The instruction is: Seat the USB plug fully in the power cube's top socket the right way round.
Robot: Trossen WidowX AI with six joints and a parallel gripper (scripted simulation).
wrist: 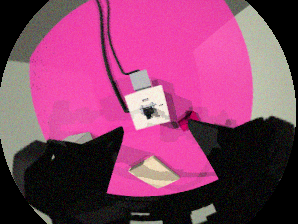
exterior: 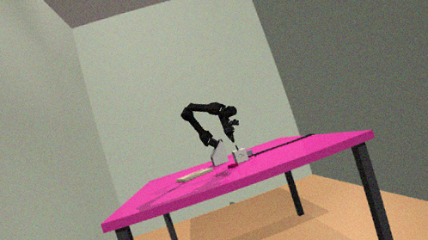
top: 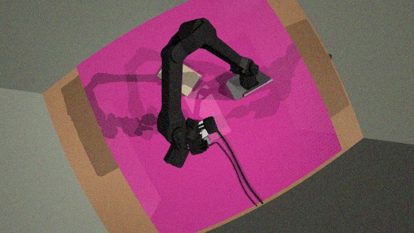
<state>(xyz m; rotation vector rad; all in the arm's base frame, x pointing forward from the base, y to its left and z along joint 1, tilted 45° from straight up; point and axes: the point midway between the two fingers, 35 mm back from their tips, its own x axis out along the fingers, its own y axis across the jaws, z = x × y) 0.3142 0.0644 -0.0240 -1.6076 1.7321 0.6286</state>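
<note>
The dark USB plug lies 1 cm behind my gripper tip, 1 cm to the left of it and 4 cm below it. Round my gripper tip: beige flat pad (5 cm behind, 30 cm to the right, 13 cm below); small magenta block (11 cm ahead, 7 cm to the right, 13 cm below).
</note>
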